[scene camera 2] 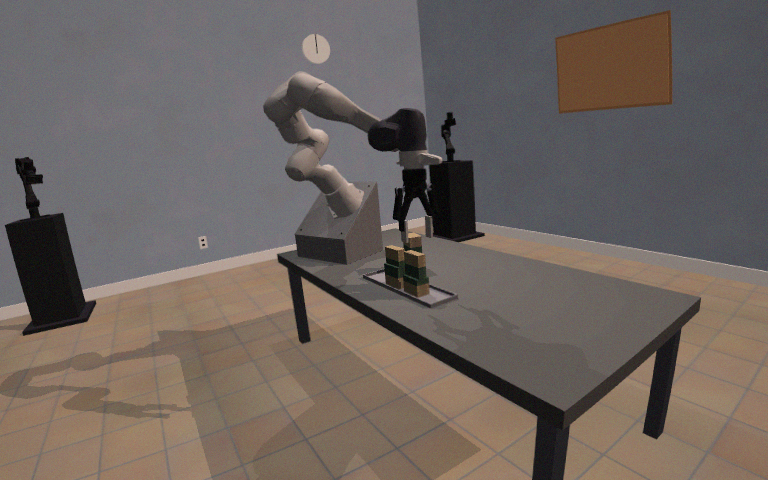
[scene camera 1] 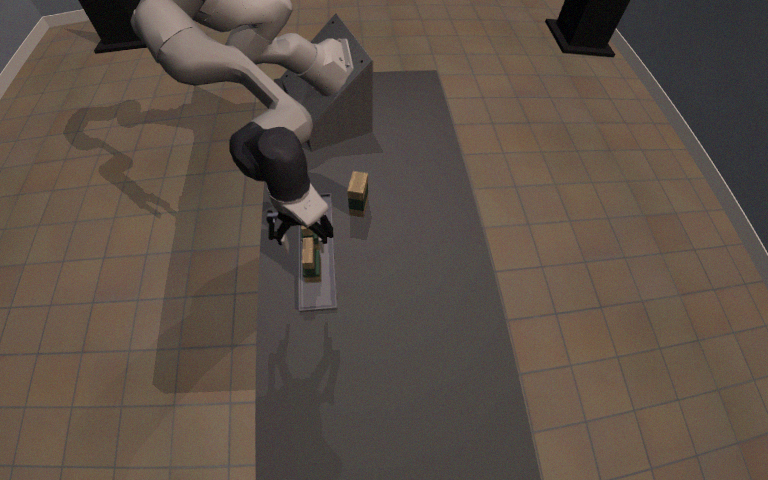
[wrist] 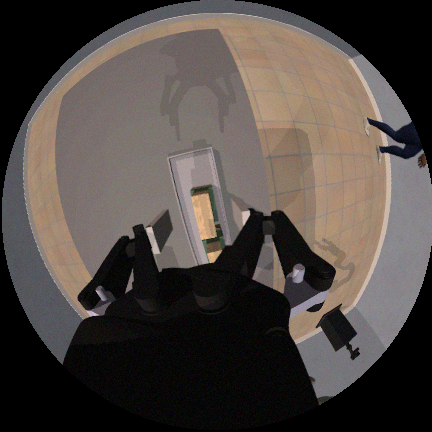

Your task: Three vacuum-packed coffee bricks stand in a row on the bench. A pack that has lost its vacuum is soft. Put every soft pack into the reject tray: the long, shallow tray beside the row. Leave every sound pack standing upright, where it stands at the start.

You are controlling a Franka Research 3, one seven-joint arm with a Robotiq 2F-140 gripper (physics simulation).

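The pale reject tray [scene camera 1: 325,297] [scene camera 2: 438,296] [wrist: 192,167] lies on the bench. A tan-and-green coffee pack [scene camera 1: 308,254] [scene camera 2: 416,272] [wrist: 202,215] stands upright in its middle part. A second pack [scene camera 1: 306,231] [scene camera 2: 394,267] [wrist: 214,247] stands upright behind it in the tray, partly hidden by the gripper in scene camera 1 and the wrist view. The third pack [scene camera 1: 357,191] [scene camera 2: 415,240] stands upright on the bench beside the tray, apart from the others; it does not show in the wrist view. My gripper [scene camera 1: 303,238] [scene camera 2: 417,228] [wrist: 200,213] is open and empty, above the packs in the tray.
The grey bench [scene camera 1: 407,316] [scene camera 2: 543,316] [wrist: 115,125] carries the arm's wedge-shaped base [scene camera 1: 351,107] [scene camera 2: 321,247] at its far end. The bench's long edge runs close beside the tray. Black pedestals [scene camera 1: 586,28] [scene camera 2: 453,198] [wrist: 339,327] stand on the floor away from the bench.
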